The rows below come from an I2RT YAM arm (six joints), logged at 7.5 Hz.
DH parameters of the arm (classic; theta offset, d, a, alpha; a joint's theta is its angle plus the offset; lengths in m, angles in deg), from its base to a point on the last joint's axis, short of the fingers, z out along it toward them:
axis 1: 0 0.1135 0.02 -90
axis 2: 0 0 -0.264 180
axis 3: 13.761 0 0.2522 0
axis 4: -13.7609 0 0.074 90
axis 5: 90 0 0 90
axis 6: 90 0.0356 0 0
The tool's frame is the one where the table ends.
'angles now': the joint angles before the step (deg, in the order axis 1, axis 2, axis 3, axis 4, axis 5, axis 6). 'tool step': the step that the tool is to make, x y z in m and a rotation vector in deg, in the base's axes. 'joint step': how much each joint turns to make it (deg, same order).
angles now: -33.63, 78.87, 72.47, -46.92, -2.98, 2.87
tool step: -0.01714, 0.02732, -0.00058, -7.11, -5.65, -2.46
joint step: 3.87, -9.31, -9.23, 8.46, 6.47, 2.75
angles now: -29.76, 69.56, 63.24, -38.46, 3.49, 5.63
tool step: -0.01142, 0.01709, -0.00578, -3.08, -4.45, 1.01
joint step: 2.43, -6.01, -6.56, 5.89, 1.44, 0.52
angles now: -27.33, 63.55, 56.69, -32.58, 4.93, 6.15
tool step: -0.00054, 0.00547, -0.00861, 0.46, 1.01, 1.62
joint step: 1.07, -0.57, -1.90, 0.26, -0.39, -0.39
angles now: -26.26, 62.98, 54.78, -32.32, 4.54, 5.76
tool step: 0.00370, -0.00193, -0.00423, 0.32, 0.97, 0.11
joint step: -0.02, 1.20, 0.00, 0.20, -0.01, -0.20
